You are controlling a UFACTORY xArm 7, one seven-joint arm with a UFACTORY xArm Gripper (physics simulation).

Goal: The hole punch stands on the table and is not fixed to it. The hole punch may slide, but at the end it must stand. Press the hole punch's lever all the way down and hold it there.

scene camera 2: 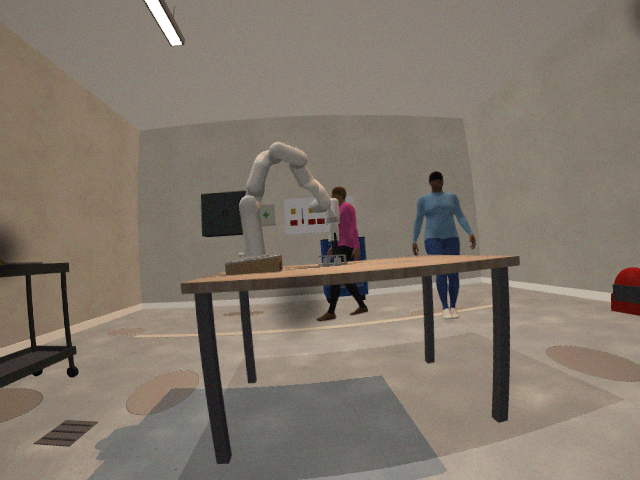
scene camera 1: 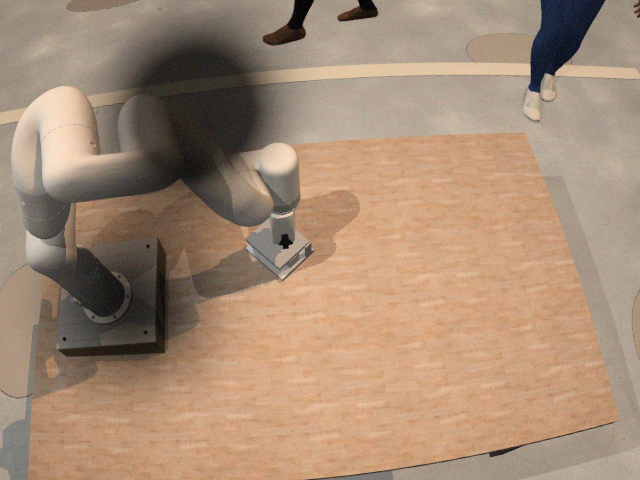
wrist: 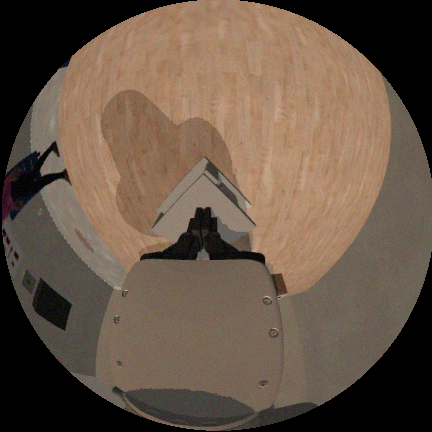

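Seen in the pictures: gripper, fingertip midpoint: (scene camera 2: 335, 254) (scene camera 1: 285, 241) (wrist: 204, 216); arm's base, link origin: (scene camera 2: 256, 258) (scene camera 1: 108, 298).
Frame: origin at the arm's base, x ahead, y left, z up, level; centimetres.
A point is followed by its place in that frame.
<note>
The hole punch (scene camera 1: 295, 257) {x 42.2, y 10.9, z -3.2 cm} (scene camera 2: 332, 260) {x 39.3, y 10.9, z -4.1 cm} stands upright on the wooden table (scene camera 1: 413, 310) {x 68.0, y -1.6, z -6.9 cm} (scene camera 2: 361, 275) {x 45.8, y -38.0, z -8.4 cm} (wrist: 300, 100) {x 56.4, y 1.2, z -6.9 cm}. Its broad grey lever plate (scene camera 1: 263, 244) {x 35.2, y 13.3, z -1.1 cm} (wrist: 205, 193) {x 43.2, y 13.7, z -1.3 cm} lies about level above the base, and a narrow gap shows between them at the near side. My gripper (scene camera 1: 285, 246) {x 40.2, y 13.9, z -1.2 cm} (scene camera 2: 334, 246) {x 40.2, y 13.9, z -1.2 cm} (wrist: 204, 216) {x 40.2, y 13.9, z -1.2 cm} is shut with nothing between its fingers. It points down, with its black fingertips on or just above the lever plate, in from the corner that points up in the wrist view. Contact is too small to tell surely. The fingers and arm hide the plate's rear part.
The dark mounting block (scene camera 1: 113, 335) {x 2.4, y -8.7, z -0.1 cm} (scene camera 2: 253, 265) {x 0.9, y -11.0, z -3.2 cm} of the arm stands at the left of the table. Two people stand or walk on the floor behind the table. A dark cart (scene camera 2: 66, 310) is at the left in scene camera 2.
</note>
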